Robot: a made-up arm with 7 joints.
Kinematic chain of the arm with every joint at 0, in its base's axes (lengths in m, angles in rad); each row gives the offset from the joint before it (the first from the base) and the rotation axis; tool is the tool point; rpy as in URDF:
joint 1: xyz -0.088 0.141 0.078 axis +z
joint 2: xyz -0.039 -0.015 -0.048 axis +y
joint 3: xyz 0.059 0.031 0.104 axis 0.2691 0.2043 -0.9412
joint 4: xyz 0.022 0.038 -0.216 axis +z
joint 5: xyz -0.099 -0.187 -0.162 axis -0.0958 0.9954 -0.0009
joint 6: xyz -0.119 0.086 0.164 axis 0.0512 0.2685 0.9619
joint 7: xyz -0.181 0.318 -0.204 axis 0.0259 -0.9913 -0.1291
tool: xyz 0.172 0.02 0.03 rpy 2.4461 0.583 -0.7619
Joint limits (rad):
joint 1: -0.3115..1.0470
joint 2: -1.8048..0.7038
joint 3: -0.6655..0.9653
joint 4: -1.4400..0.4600
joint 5: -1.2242..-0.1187
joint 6: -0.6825..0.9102
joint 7: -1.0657..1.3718
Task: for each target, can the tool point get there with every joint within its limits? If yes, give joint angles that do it. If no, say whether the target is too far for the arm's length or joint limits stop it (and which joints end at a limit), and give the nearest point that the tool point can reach.
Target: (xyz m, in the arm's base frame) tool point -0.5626 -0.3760 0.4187
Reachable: no: joint limits stop it (at a limit: joint 1, joint 2, joint 6, joint 7) | nearest point -0.4867 -0.2668 0.2541 | short by 0.212 m
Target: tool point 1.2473 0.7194 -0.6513
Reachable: no: too far | nearest point 0.6037 0.4494 -0.3326 | short by 0.767 m
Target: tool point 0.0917 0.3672 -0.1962
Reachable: yes | joints -0.1691 0.0220 0.6119 -0.2307 -0.2913 -0.5475 -0.0091
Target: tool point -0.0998 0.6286 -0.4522
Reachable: yes | joints 0.2758 0.0595 0.4443 -0.8305 -0.5289 0.3021 -0.8676
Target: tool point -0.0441 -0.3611 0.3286
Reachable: no: joint limits stop it (at a limit: joint 1, joint 2, joint 4, joint 5, joint 6, joint 7) | nearest point -0.0878 -0.3652 0.2170 | short by 0.120 m
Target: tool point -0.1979 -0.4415 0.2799
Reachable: no: joint limits stop it (at a limit: joint 1, joint 2, joint 6, joint 7) | nearest point -0.2018 -0.3873 0.2185 | short by 0.082 m
